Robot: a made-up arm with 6 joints. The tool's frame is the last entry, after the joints.
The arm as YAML. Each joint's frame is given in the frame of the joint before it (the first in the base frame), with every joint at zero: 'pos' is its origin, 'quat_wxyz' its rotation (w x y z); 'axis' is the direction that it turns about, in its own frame. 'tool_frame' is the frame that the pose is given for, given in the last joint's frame.
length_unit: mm
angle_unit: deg
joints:
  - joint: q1
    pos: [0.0, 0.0, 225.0]
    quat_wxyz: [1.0, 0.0, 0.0, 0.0]
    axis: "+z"
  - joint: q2
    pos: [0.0, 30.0, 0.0]
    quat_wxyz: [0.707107, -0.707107, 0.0, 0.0]
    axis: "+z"
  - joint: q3
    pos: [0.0, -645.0, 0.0]
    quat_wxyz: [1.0, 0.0, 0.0, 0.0]
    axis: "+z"
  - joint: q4
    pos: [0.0, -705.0, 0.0]
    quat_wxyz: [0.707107, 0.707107, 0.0, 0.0]
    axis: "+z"
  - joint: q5
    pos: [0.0, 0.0, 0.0]
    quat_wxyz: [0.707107, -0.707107, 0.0, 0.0]
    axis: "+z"
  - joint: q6
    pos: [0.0, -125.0, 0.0]
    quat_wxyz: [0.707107, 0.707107, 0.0, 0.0]
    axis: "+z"
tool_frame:
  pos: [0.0, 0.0, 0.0]
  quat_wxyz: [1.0, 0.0, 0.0, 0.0]
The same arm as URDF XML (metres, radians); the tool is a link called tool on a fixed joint. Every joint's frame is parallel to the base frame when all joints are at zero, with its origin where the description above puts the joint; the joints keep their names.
<robot name="arm">
  <joint name="q1" type="continuous">
    <parent link="base_link"/>
    <child link="link1"/>
    <origin xyz="0.0000 0.0000 0.2250" rpy="0.0000 0.0000 0.0000"/>
    <axis xyz="0 0 1"/>
  </joint>
  <joint name="q2" type="continuous">
    <parent link="link1"/>
    <child link="link2"/>
    <origin xyz="0.0000 0.0300 0.0000" rpy="0.0000 0.0000 0.0000"/>
    <axis xyz="0 1 0"/>
  </joint>
  <joint name="q3" type="continuous">
    <parent link="link2"/>
    <child link="link3"/>
    <origin xyz="0.0000 0.0000 0.6450" rpy="0.0000 0.0000 0.0000"/>
    <axis xyz="0 1 0"/>
  </joint>
  <joint name="q4" type="continuous">
    <parent link="link3"/>
    <child link="link4"/>
    <origin xyz="0.0000 0.0000 0.7050" rpy="0.0000 0.0000 0.0000"/>
    <axis xyz="0 0 1"/>
  </joint>
  <joint name="q5" type="continuous">
    <parent link="link4"/>
    <child link="link5"/>
    <origin xyz="0.0000 0.0000 0.0000" rpy="0.0000 0.0000 0.0000"/>
    <axis xyz="0 1 0"/>
  </joint>
  <joint name="q6" type="continuous">
    <parent link="link5"/>
    <child link="link6"/>
    <origin xyz="0.0000 0.0000 0.1250" rpy="0.0000 0.0000 0.0000"/>
    <axis xyz="0 0 1"/>
  </joint>
  <joint name="tool_joint" type="fixed">
    <parent link="link6"/>
    <child link="tool"/>
    <origin xyz="0.0000 0.0000 0.0000" rpy="0.0000 0.0000 0.0000"/>
  </joint>
  <link name="base_link"/>
  <link name="link1"/>
  <link name="link2"/>
  <link name="link3"/>
  <link name="link4"/>
  <link name="link5"/>
  <link name="link6"/>
  <link name="tool"/>
</robot>

